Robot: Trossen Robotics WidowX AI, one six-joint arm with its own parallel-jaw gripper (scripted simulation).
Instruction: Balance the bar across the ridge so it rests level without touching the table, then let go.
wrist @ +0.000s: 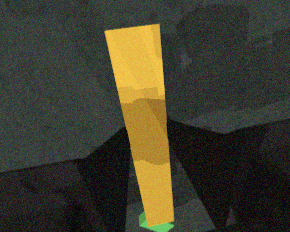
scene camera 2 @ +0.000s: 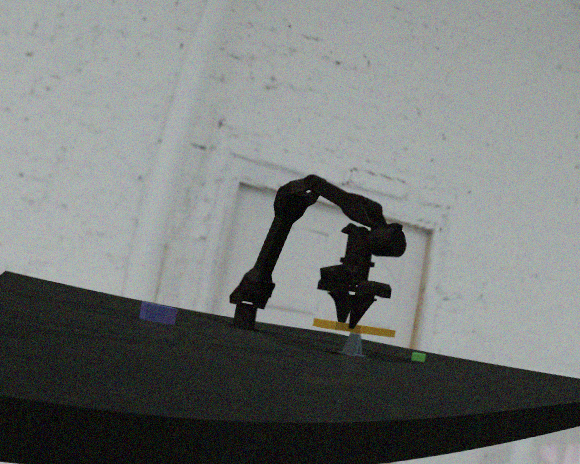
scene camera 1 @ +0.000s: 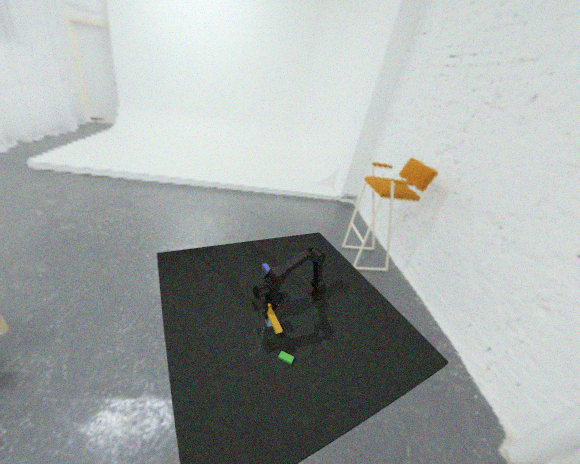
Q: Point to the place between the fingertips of my gripper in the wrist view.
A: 146,127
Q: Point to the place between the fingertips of my gripper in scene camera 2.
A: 345,327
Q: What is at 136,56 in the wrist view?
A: A yellow bar.
